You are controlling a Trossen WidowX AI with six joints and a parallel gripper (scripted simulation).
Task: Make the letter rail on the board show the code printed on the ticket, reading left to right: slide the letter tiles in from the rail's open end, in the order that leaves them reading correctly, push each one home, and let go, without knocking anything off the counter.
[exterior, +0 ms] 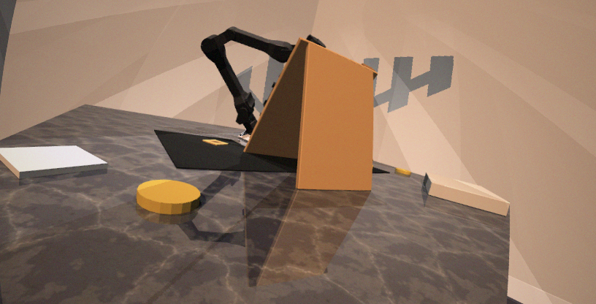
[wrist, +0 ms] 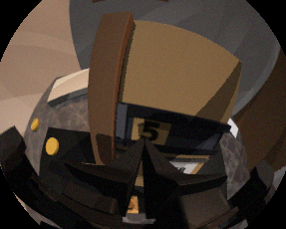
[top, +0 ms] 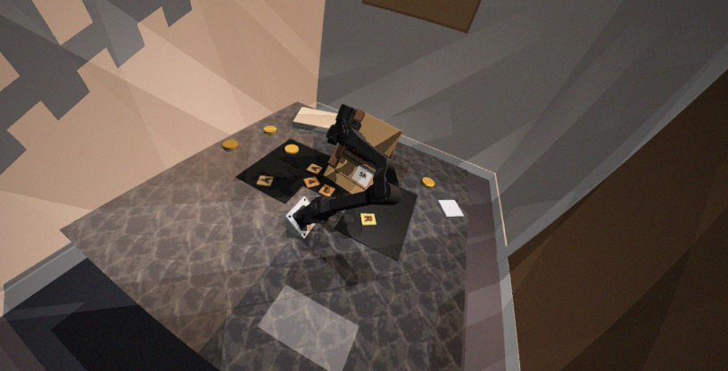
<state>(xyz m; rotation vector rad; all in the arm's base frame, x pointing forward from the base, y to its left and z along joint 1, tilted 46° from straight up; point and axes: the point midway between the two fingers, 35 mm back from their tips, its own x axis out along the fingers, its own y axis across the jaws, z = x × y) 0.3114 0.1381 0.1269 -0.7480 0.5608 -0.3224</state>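
Now: gripper tip 40 mm past the white ticket, 90 mm to the left of it and 110 mm above it. Also, from my gripper tip: black mat: 150 mm behind, 10 mm to the left, 190 mm below; pale flat box: 320 mm ahead, 410 mm to the left, 170 mm below; pale card: 120 mm ahead, 530 mm to the right, 190 mm below.
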